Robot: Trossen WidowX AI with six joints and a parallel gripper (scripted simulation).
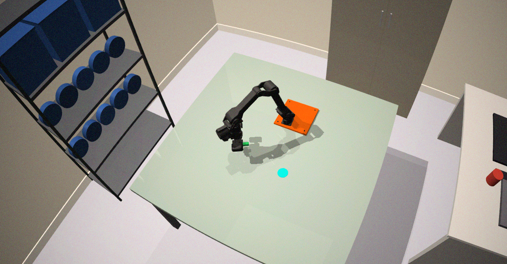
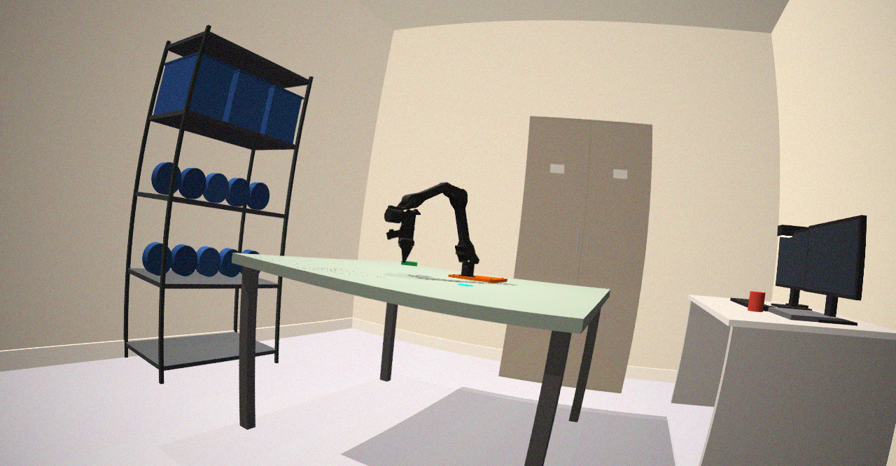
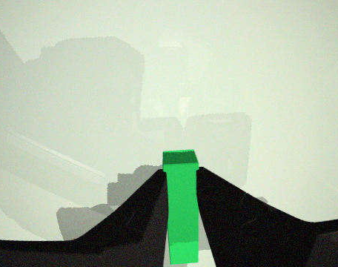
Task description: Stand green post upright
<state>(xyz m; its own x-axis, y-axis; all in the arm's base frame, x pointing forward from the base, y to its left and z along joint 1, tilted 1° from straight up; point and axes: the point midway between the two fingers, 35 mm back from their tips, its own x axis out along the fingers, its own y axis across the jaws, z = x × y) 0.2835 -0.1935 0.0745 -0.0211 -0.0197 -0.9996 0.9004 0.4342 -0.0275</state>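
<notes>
Now: the cyan circle 290 mm to the left of my gripper tip, 60 mm ahead of it and 50 mm below it. Also, from my gripper tip: green post 20 mm to the left, 10 mm behind.
</notes>
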